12 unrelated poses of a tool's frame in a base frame.
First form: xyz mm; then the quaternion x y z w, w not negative.
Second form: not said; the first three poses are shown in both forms.
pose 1, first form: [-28.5, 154.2, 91.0, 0.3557, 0.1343, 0.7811, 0.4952]
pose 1, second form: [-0.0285, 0.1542, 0.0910, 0.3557, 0.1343, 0.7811, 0.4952]
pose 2, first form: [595.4, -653.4, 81.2, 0.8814, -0.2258, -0.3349, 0.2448]
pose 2, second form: [0.5954, -0.6534, 0.0812, 0.8814, -0.2258, -0.3349, 0.2448]
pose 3, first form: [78.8, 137.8, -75.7, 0.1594, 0.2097, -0.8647, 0.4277]
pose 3, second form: [0.0788, 0.1378, -0.0757, 0.1594, 0.2097, -0.8647, 0.4277]
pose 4, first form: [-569.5, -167.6, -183.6, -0.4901, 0.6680, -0.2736, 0.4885]
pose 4, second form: [-0.5695, -0.1676, -0.1836, -0.4901, 0.6680, -0.2736, 0.4885]
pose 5, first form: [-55.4, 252.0, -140.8, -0.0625, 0.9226, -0.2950, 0.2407]
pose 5, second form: [-0.0554, 0.2520, -0.1408, -0.0625, 0.9226, -0.2950, 0.2407]
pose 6, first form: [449.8, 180.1, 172.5, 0.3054, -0.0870, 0.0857, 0.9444]
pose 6, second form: [0.4498, 0.1801, 0.1725, 0.3054, -0.0870, 0.0857, 0.9444]
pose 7, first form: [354.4, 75.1, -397.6, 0.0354, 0.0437, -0.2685, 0.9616]
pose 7, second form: [0.3544, 0.0751, -0.3976, 0.0354, 0.0437, -0.2685, 0.9616]
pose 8, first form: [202.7, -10.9, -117.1, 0.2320, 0.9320, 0.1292, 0.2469]
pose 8, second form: [0.2027, -0.0109, -0.1171, 0.2320, 0.9320, 0.1292, 0.2469]
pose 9, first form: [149.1, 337.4, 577.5, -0.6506, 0.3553, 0.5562, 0.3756]
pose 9, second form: [0.1491, 0.3374, 0.5775, -0.6506, 0.3553, 0.5562, 0.3756]
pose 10, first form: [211.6, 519.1, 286.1, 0.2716, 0.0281, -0.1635, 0.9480]
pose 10, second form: [0.2116, 0.5191, 0.2861, 0.2716, 0.0281, -0.1635, 0.9480]
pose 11, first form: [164.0, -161.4, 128.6, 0.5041, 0.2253, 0.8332, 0.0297]
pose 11, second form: [0.1640, -0.1614, 0.1286, 0.5041, 0.2253, 0.8332, 0.0297]
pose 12, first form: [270.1, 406.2, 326.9, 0.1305, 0.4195, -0.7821, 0.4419]
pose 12, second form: [0.2701, 0.4062, 0.3269, 0.1305, 0.4195, -0.7821, 0.4419]
